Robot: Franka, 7 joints.
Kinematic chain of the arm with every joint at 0, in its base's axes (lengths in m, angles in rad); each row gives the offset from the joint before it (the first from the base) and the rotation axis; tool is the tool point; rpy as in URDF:
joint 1: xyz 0 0 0.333 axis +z
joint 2: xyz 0 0 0 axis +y
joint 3: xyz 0 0 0.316 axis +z
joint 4: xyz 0.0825 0 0 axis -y
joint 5: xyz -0.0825 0 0.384 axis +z
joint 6: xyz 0 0 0 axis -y
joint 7: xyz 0.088 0 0 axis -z
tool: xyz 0 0 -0.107 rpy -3.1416 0 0
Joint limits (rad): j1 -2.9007..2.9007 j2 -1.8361..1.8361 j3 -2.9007..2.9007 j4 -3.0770..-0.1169 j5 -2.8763..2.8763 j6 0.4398..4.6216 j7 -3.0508..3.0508
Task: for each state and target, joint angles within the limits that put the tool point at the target. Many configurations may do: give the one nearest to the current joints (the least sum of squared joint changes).
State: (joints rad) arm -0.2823 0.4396 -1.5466 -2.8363 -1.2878 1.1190 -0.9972
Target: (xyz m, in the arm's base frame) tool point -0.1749 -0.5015 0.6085
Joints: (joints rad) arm -0.3019 0.4313 -1.5872 -1.9200 -1.5937 1.3649 -0.9972
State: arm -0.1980 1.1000 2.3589 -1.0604 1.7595 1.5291 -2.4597
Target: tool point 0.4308 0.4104 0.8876
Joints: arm 0.1868 1.1310 2.1180 -0.9537 1.8422 1.8226 -2.4597
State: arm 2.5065 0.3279 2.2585 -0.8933 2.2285 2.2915 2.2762
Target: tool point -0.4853 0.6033 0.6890
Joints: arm 2.1453 1.2453 2.2114 -0.2644 2.2589 2.2130 2.2762
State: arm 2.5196 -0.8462 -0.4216 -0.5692 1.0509 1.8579 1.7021
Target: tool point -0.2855 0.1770 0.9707
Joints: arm 2.6615 -0.3416 -0.2101 -1.2382 0.9365 1.5763 1.7021
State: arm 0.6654 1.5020 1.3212 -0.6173 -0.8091 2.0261 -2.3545
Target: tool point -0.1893 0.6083 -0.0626
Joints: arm 1.0584 1.8361 1.1540 -1.1792 -0.7567 1.8149 -2.3545
